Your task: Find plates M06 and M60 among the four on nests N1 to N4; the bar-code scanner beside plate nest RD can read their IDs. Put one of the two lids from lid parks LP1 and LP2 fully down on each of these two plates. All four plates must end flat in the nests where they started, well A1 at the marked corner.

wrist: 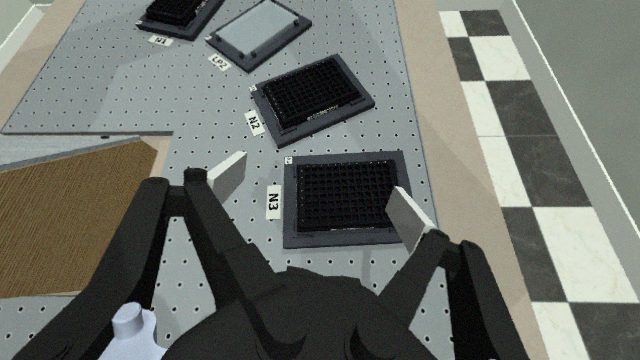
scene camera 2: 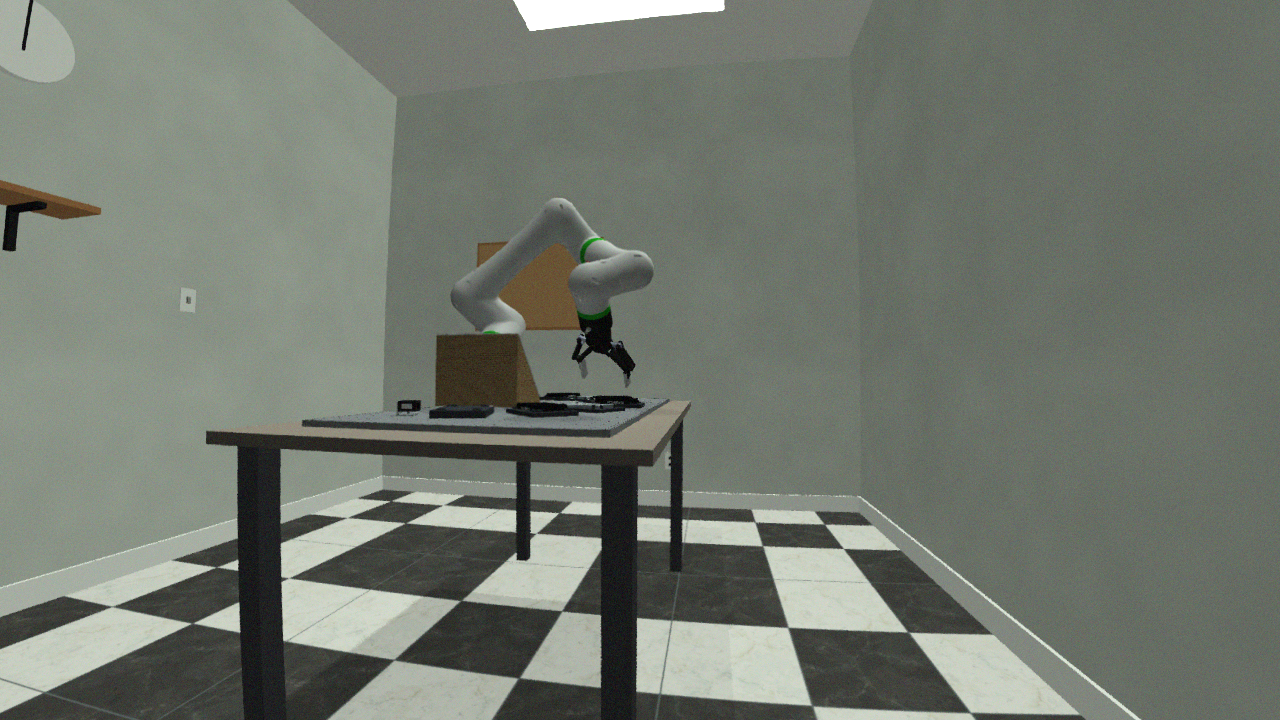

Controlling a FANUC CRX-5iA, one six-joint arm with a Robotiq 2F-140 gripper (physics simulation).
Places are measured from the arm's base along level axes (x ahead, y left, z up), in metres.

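Pixels of known places: gripper, fingertip midpoint: point(wrist: 319, 182) point(scene camera 2: 606, 380); arm's base at its link origin: point(scene camera 2: 486, 363).
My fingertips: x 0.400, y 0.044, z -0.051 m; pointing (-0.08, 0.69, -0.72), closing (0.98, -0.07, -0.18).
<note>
For each thing: its top centre in the pictures, then the offset to it from my fingertips. "spot": a spot on its surface instead. Level surfaces: height alone.
- nest N3 at a spot on its surface: point(wrist: 290, 225) spot: 0.072 m down, 0.035 m back, 0.031 m right
- nest N2 at a spot on its surface: point(wrist: 362, 103) spot: 0.072 m down, 0.048 m ahead, 0.162 m left
- third black plate at a spot on its surface: point(wrist: 172, 11) spot: 0.059 m down, 0.309 m back, 0.337 m left
- nest N1 at a spot on its surface: point(wrist: 192, 34) spot: 0.073 m down, 0.267 m back, 0.299 m left
- pale lid at its top centre: point(wrist: 257, 24) 0.066 m down, 0.147 m back, 0.321 m left
- lid park LP2 at its top centre: point(wrist: 257, 23) 0.064 m down, 0.147 m back, 0.321 m left
- small scanner at its top centre: point(scene camera 2: 408, 400) 0.049 m down, 0.336 m back, 0.479 m right
- dark nest at its top centre: point(scene camera 2: 464, 406) 0.061 m down, 0.213 m back, 0.436 m right
- perforated board at its surface level: 0.083 m down
My gripper point(scene camera 2: 605, 374) point(wrist: 319, 182) is open and empty, tilted above the board near nest N3. In the wrist view a black plate point(wrist: 347, 195) lies in nest N3 point(wrist: 290, 225), between and beyond the fingertips. Another black plate point(wrist: 315, 90) lies in nest N2 point(wrist: 362, 103). A third black plate point(wrist: 172, 11) shows partly in nest N1 point(wrist: 192, 34) at the top edge. A pale lid point(wrist: 257, 27) lies on lid park LP2 point(wrist: 247, 64). The small scanner point(scene camera 2: 409, 405) stands beside a dark nest point(scene camera 2: 460, 411). Plate IDs are not readable. N4 and LP1 cannot be identified.
The perforated board point(scene camera 2: 375, 420) point(wrist: 200, 95) lies on the table point(scene camera 2: 429, 447) point(wrist: 450, 175). The brown robot pedestal point(scene camera 2: 477, 368) point(wrist: 65, 215) stands left of N3 in the wrist view. The table's right edge borders the chequered floor point(wrist: 565, 250).
</note>
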